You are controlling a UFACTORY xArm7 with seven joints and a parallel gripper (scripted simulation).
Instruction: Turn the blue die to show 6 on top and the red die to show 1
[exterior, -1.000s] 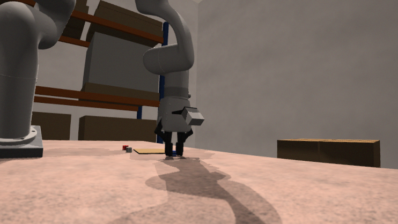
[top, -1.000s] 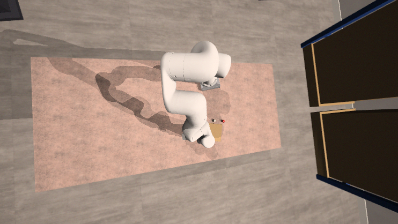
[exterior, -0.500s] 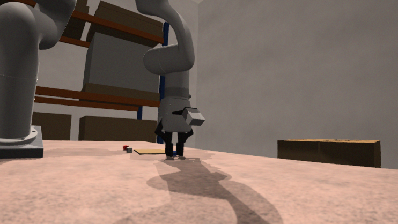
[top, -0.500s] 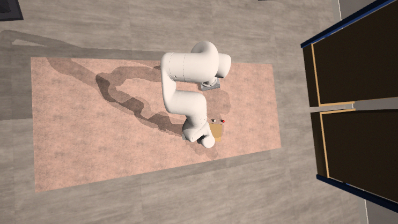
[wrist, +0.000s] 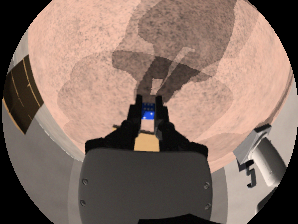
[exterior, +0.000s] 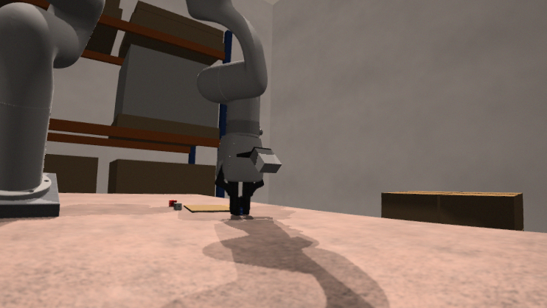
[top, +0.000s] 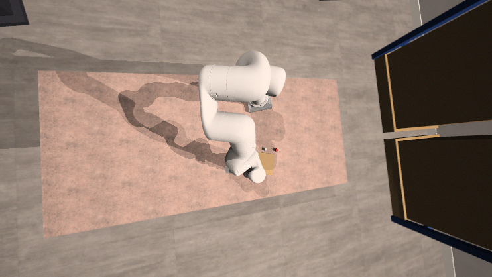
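Now: hand 24 cm to the right of the red die, 3 cm past it and 1 cm above it. The rest, counted from my hand: tan mat (13 cm to the left, 3 cm ahead, 2 cm below); blue die (1 cm to the left, 1 cm below); white die (17 cm to the left, 5 cm behind, 1 cm below).
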